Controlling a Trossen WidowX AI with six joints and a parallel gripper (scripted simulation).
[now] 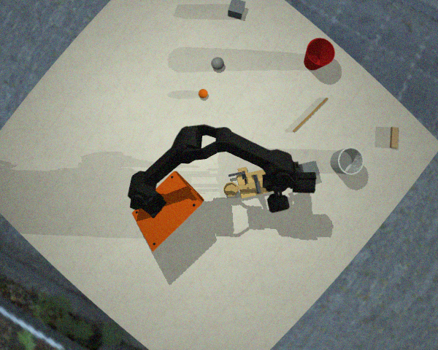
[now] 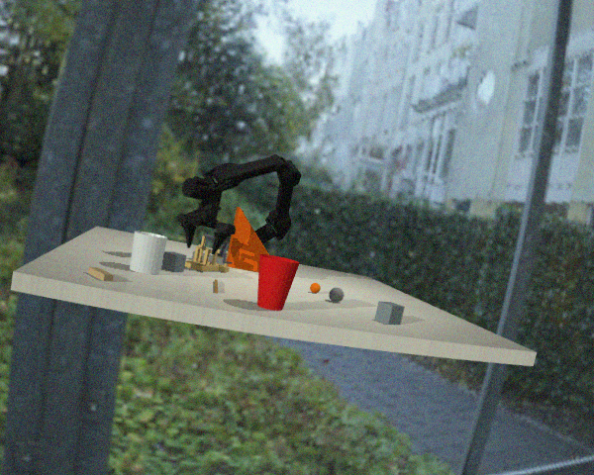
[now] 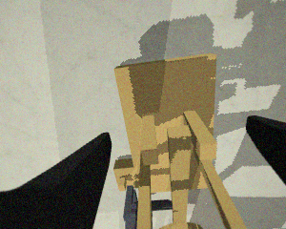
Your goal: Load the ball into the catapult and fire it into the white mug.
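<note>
My gripper tip is 90 mm short of the orange ball, 360 mm to the right of it and 40 mm above it. The rest, counted from my gripper tip: wooden catapult (50 mm behind, 60 mm to the left, 10 mm below); then white mug (220 mm ahead, 160 mm to the right, 30 mm below); then thin wooden stick (280 mm ahead, 30 mm to the left, 50 mm below).
</note>
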